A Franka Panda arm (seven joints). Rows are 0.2 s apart.
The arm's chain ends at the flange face. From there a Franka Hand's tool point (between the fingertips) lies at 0.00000 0.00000 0.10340 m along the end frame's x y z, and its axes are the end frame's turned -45 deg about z.
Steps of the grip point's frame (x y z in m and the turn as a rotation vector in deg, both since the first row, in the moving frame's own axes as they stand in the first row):
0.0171, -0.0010, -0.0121, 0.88, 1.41, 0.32
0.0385, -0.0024, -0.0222, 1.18, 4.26, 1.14
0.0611, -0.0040, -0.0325, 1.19, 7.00, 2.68
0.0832, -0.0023, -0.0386, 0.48, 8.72, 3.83
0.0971, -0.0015, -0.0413, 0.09, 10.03, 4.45
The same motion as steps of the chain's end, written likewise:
0.0107, -0.0099, -0.0121, 1.62, 0.37, 0.32
0.0215, -0.0220, -0.0219, 3.85, 2.18, 1.14
0.0327, -0.0358, -0.0317, 5.79, 4.11, 2.68
0.0463, -0.0491, -0.0374, 6.51, 5.83, 3.83
0.0545, -0.0574, -0.0397, 7.16, 7.03, 4.45

